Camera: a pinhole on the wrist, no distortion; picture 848 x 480 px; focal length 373.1 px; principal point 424.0 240.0 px. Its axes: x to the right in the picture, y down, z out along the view. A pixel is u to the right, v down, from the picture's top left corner.
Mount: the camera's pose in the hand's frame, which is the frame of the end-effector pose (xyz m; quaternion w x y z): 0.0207 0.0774 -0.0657 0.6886 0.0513 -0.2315 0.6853
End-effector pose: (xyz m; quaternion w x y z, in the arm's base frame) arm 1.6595 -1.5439 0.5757 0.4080 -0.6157 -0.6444 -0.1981
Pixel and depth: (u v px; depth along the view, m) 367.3 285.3 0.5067
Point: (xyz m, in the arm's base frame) 1.3711 -1.4194 0.2983
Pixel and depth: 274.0 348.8 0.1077
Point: 1.6525 -1.5621 0.5467
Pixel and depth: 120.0 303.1 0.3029
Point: 1.3720 -1.5741 0.5141
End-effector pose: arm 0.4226 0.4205 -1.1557 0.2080 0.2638 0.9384 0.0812
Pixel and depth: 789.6 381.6 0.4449
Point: 0.9778 0.5626 -1.3896
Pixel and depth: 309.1 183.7 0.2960
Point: 0.4444 0.3201 -1.3416
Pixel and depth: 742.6 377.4 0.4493
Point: 0.9444 0.5220 -1.3903
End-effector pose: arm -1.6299 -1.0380 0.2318 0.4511 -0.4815 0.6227 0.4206
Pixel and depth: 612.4 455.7 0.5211
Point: -1.6412 -0.5156 0.5410
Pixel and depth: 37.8 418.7 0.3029
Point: -1.2856 -1.0133 0.3667
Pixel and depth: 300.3 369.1 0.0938
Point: -1.6400 -1.0307 0.2652
